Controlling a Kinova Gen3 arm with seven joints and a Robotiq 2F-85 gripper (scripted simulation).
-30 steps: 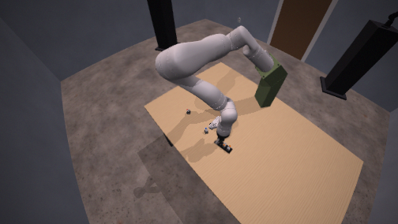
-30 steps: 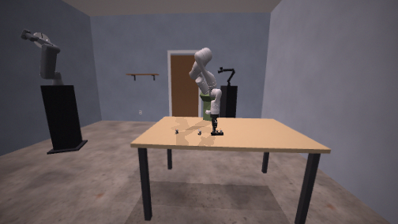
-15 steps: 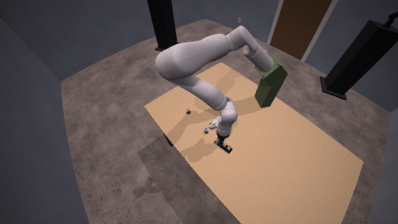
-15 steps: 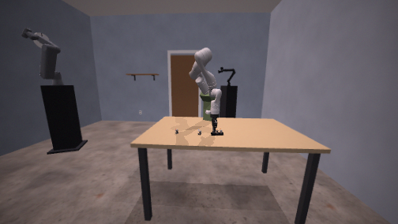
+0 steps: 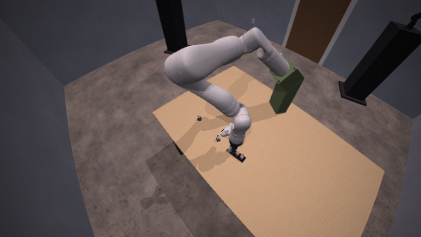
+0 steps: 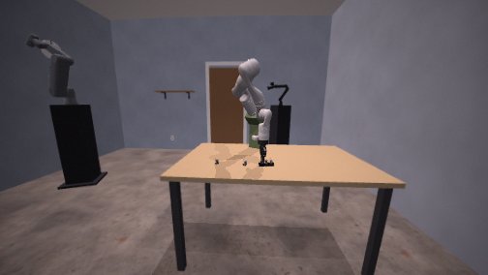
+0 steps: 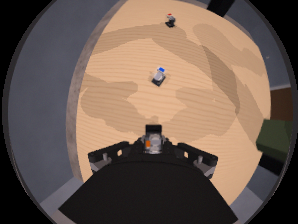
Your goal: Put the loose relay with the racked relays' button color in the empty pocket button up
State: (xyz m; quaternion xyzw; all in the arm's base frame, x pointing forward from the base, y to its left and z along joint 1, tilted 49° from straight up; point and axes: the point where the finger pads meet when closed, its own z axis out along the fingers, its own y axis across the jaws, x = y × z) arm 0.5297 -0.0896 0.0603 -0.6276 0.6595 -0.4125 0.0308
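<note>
The rack lies 4 cm below my hand, 3 cm to the left of it and 1 cm ahead of it.
</note>
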